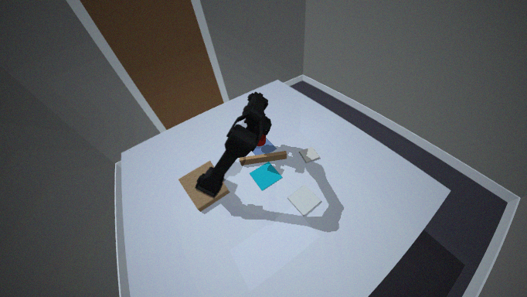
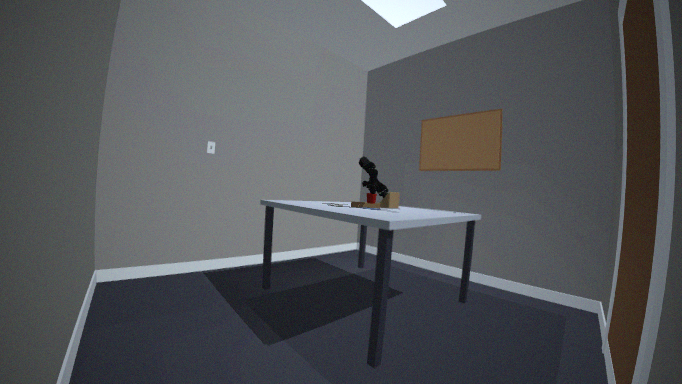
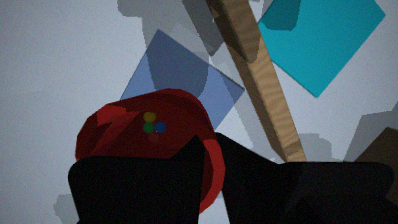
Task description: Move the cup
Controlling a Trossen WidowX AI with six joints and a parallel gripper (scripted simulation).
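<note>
My gripper tip is 14 cm to the left of the teal pad, 9 cm above it and 7 cm past it. From my gripper tip the other things lie so: red cup 3 cm ahead, 1 cm to the left; then blue pad 9 cm below, 3 cm ahead, 1 cm to the left.
</note>
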